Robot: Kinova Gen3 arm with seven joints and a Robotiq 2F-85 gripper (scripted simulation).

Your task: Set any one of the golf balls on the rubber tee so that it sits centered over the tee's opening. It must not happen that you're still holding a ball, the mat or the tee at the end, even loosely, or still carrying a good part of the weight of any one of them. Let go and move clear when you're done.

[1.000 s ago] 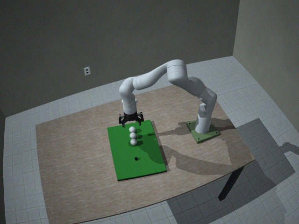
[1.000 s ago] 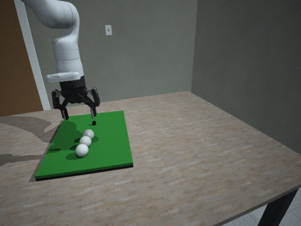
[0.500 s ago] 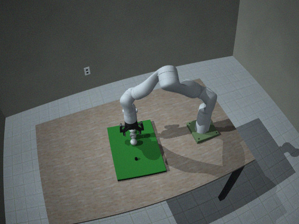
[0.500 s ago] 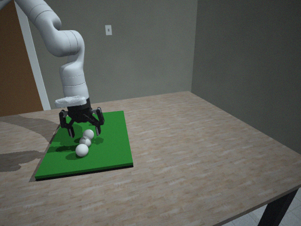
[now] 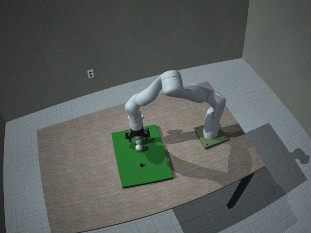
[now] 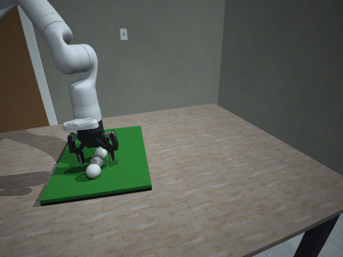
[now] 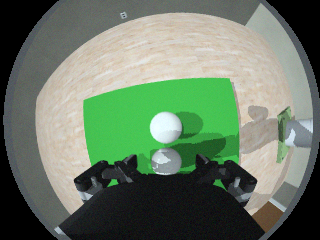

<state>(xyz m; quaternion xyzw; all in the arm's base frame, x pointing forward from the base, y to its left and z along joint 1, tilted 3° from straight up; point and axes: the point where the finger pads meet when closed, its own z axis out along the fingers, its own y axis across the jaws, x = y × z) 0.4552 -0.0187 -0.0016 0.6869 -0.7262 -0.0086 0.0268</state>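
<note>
Right now the white golf ball is right at my hand. Also, from my hand: green mat (1 cm ahead, 13 cm to the left, 3 cm below).
</note>
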